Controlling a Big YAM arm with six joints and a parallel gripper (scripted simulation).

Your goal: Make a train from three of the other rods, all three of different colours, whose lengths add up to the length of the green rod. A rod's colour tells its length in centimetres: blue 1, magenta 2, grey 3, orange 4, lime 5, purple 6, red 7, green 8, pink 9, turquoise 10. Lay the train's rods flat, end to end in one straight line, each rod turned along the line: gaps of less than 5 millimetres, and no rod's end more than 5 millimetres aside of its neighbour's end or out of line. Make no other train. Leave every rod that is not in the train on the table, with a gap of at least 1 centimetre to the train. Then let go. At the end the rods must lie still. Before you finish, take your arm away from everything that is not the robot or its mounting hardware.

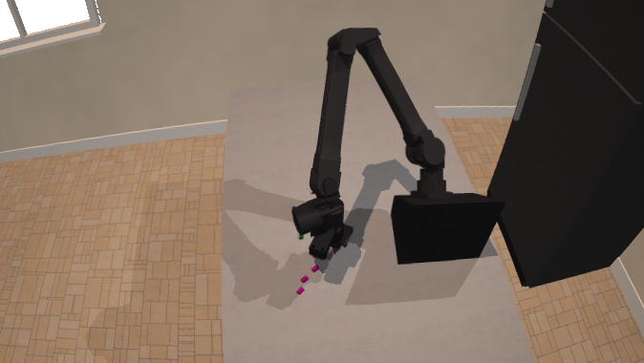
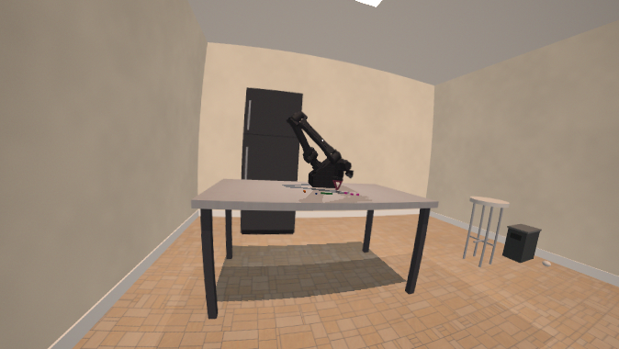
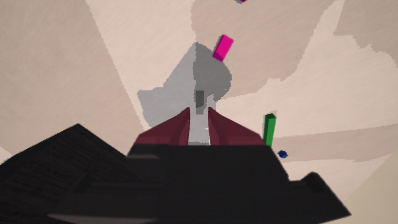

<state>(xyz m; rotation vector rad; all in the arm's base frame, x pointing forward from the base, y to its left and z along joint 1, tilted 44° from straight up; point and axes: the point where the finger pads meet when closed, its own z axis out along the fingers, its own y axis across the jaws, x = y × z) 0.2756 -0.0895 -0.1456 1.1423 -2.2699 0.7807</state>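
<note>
The grey rod is 2 cm below my hand. From my hand the other things lie so: blue rod: 8 cm ahead, 19 cm to the right, 2 cm below; then green rod: 7 cm ahead, 11 cm to the right, 2 cm below; then orange rod: 1 cm behind, 24 cm to the right, 2 cm below.
</note>
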